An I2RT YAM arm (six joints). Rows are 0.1 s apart.
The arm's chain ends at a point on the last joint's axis. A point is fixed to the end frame.
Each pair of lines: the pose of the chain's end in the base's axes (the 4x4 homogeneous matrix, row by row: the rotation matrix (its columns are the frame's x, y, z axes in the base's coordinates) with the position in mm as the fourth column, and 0 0 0 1 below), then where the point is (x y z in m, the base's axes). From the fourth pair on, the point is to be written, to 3 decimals.
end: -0.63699 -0.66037 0.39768 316.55; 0.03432 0.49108 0.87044 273.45; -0.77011 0.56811 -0.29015 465.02; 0 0 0 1
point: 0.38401 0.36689 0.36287
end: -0.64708 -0.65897 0.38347 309.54; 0.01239 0.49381 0.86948 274.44; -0.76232 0.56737 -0.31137 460.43; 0 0 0 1
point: 0.37457 0.36674 0.35570
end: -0.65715 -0.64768 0.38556 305.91; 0.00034 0.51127 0.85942 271.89; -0.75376 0.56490 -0.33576 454.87; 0 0 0 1
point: 0.37020 0.36134 0.34725
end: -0.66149 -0.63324 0.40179 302.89; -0.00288 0.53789 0.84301 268.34; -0.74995 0.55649 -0.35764 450.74; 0 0 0 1
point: 0.368 0.354 0.341
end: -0.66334 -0.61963 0.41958 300.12; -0.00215 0.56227 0.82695 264.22; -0.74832 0.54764 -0.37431 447.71; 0 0 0 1
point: 0.367 0.346 0.336
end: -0.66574 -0.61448 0.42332 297.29; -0.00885 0.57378 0.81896 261.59; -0.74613 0.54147 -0.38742 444.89; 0 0 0 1
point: 0.365 0.342 0.332
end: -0.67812 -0.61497 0.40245 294.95; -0.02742 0.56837 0.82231 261.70; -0.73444 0.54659 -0.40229 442.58; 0 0 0 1
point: 0.359 0.342 0.328
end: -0.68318 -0.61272 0.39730 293.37; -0.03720 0.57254 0.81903 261.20; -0.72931 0.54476 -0.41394 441.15; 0 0 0 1
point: 0.356 0.340 0.325
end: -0.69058 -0.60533 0.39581 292.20; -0.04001 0.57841 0.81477 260.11; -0.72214 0.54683 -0.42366 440.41; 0 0 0 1
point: 0.354 0.338 0.323
